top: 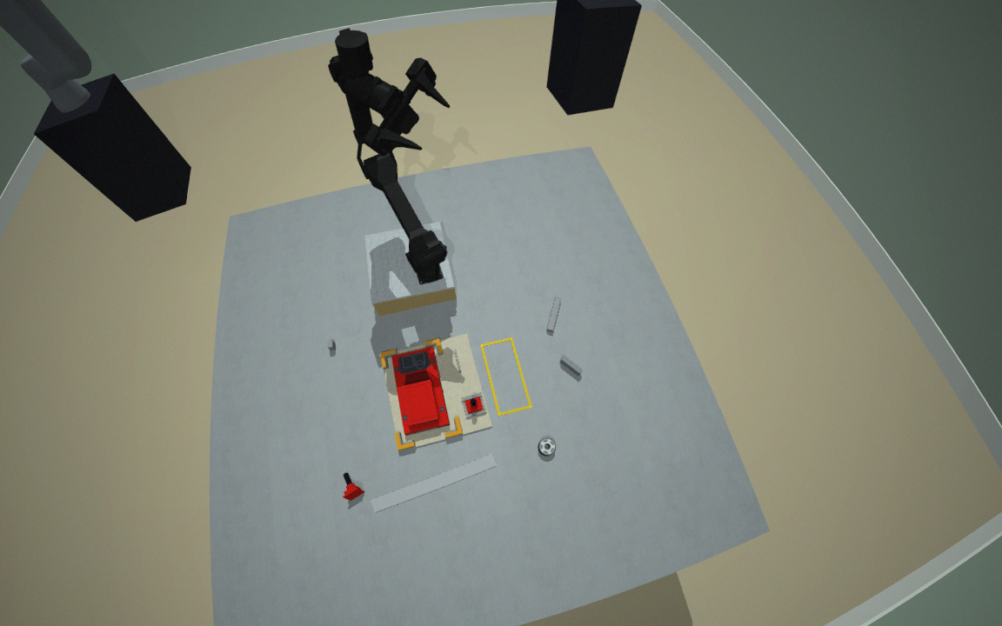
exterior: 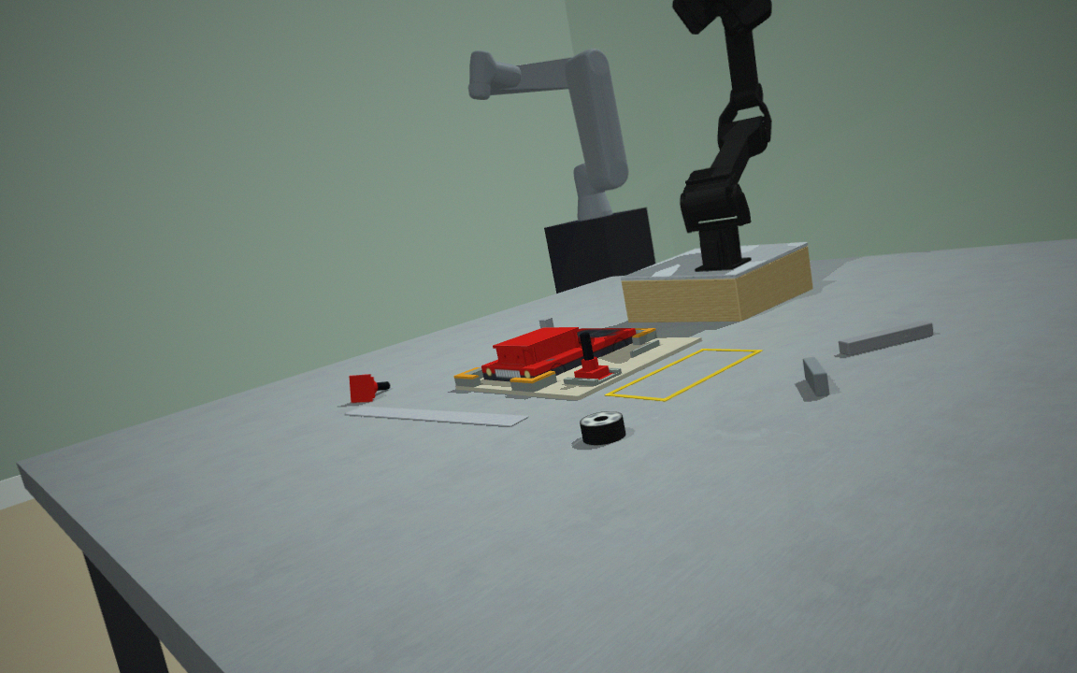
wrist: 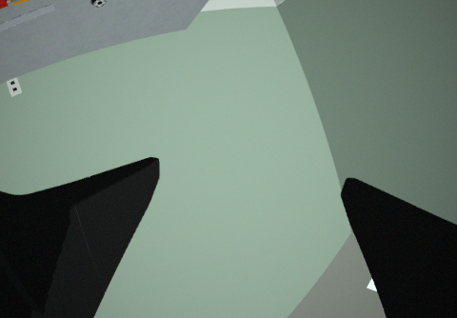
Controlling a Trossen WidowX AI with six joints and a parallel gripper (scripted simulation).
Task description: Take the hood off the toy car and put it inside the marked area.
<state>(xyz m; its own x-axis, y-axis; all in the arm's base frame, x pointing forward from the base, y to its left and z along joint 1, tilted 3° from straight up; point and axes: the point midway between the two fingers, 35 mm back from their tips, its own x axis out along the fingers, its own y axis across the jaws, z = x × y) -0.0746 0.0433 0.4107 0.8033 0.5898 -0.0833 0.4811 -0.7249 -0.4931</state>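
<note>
The red hood is 440 mm below my gripper tip, 350 mm ahead of it and 190 mm to the right of it. Also, from my gripper tip: thin grey strip (530 mm ahead, 480 mm below, 220 mm to the right); black wheel (540 mm ahead, 470 mm below, 60 mm to the left).
</note>
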